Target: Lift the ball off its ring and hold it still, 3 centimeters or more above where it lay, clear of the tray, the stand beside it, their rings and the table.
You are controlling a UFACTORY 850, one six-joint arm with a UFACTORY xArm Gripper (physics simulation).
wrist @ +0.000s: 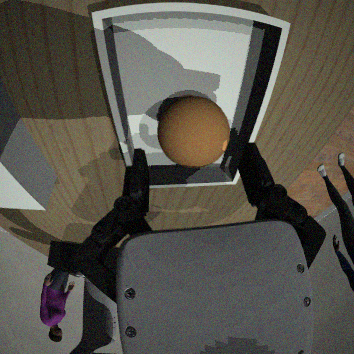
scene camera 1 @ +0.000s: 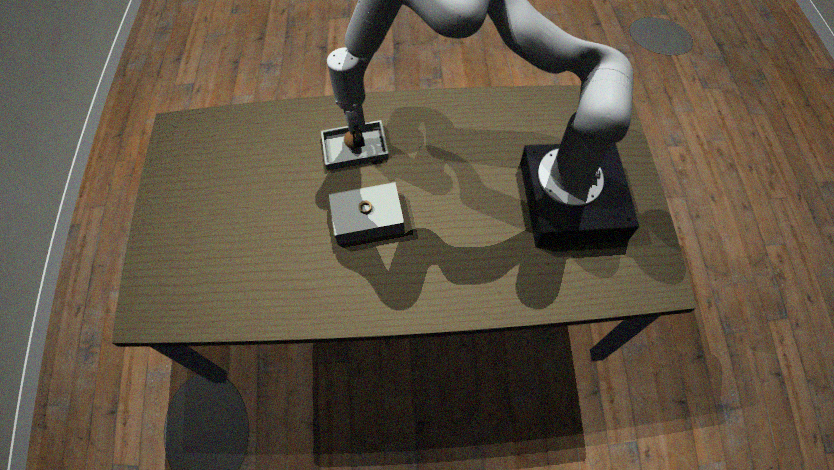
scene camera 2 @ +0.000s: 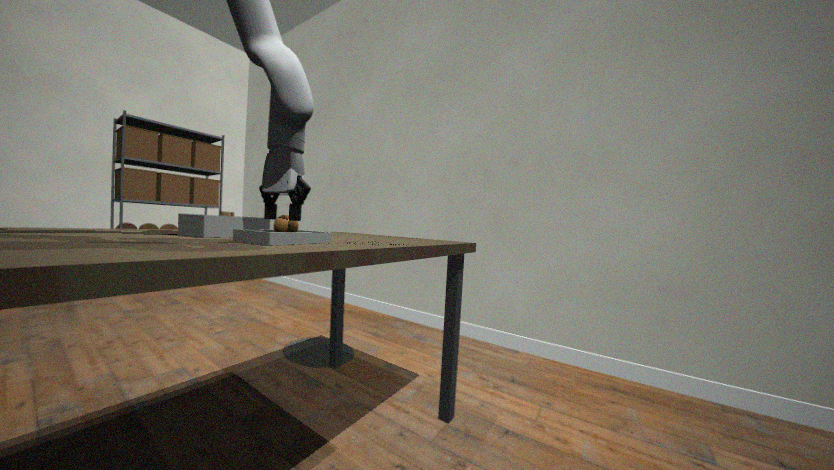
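There's a shallow tray here (scene camera 1: 336,153), (wrist: 147,61), (scene camera 2: 263,237), and a stand (scene camera 1: 371,212), (scene camera 2: 206,226). I can see an orange ball (wrist: 193,131) as well, and then there's my gripper (scene camera 2: 282,220), (wrist: 195,156).
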